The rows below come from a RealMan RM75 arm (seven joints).
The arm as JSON. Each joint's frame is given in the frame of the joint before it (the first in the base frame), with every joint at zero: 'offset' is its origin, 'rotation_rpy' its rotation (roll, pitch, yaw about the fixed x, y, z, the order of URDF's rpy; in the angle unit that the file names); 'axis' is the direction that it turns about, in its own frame. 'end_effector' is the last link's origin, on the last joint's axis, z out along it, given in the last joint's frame.
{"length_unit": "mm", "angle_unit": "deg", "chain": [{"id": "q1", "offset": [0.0, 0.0, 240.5], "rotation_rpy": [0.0, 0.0, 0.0], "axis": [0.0, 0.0, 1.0]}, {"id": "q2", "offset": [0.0, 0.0, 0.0], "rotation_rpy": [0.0, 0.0, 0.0], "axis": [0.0, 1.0, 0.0]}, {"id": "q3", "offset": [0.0, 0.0, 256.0], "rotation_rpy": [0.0, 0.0, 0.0], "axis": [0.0, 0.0, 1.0]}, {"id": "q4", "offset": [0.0, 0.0, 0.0], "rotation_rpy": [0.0, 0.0, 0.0], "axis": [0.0, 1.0, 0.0]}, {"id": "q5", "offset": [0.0, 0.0, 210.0], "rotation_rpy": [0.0, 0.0, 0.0], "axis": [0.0, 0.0, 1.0]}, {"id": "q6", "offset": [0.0, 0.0, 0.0], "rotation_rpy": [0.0, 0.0, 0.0], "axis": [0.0, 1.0, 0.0]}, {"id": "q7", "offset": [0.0, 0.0, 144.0], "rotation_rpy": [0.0, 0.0, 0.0], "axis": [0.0, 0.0, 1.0]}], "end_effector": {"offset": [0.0, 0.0, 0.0], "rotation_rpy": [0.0, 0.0, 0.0]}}
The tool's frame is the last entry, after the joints.
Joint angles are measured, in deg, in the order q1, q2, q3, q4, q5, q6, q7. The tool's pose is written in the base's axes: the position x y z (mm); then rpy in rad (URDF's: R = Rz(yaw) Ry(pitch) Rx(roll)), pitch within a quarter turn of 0, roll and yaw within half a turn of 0. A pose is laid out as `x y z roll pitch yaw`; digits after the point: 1 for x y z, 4 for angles.
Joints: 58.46 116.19 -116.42 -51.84 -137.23 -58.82 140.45
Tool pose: 105.1 387.5 -115.7 -2.8101 -0.4915 -0.0622
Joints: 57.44 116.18 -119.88 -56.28 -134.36 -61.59 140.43
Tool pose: 98.3 364.2 -125.2 -2.9097 -0.4963 0.0016
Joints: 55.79 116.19 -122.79 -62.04 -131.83 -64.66 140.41
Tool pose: 90.0 336.9 -132.5 -3.0158 -0.4845 0.0723
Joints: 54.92 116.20 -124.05 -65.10 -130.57 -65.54 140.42
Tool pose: 84.0 323.4 -135.6 -3.0617 -0.4637 0.1081
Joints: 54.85 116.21 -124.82 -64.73 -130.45 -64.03 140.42
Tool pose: 84.8 323.7 -138.3 -3.0546 -0.4553 0.1125
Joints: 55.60 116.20 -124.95 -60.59 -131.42 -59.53 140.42
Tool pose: 92.5 339.9 -139.9 -2.9851 -0.4540 0.0826
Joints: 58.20 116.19 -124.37 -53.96 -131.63 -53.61 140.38
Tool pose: 96.4 365.9 -138.9 -2.8888 -0.4444 0.0425
